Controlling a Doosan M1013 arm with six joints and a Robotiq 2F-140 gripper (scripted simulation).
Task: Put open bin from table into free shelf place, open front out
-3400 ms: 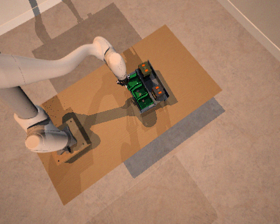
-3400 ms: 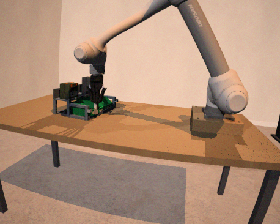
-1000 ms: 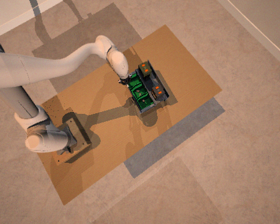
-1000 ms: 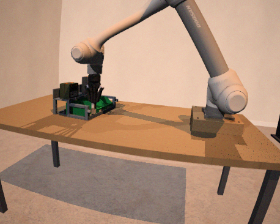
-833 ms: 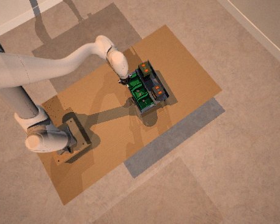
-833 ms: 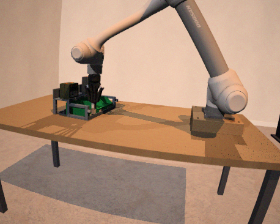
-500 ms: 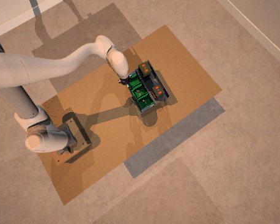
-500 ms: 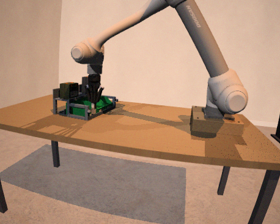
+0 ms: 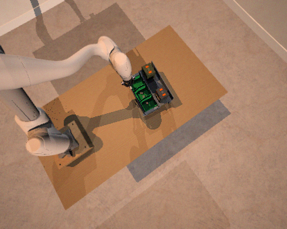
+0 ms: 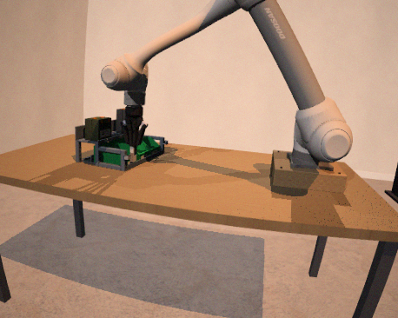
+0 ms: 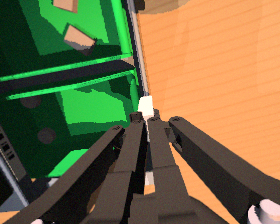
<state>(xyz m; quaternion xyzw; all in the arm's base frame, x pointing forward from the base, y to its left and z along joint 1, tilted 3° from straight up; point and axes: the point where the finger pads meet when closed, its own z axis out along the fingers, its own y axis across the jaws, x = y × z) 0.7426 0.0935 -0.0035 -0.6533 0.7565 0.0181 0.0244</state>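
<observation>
My hand is 2 cm past the shelf lip, 11 cm to the left of it and 5 cm above it.
</observation>
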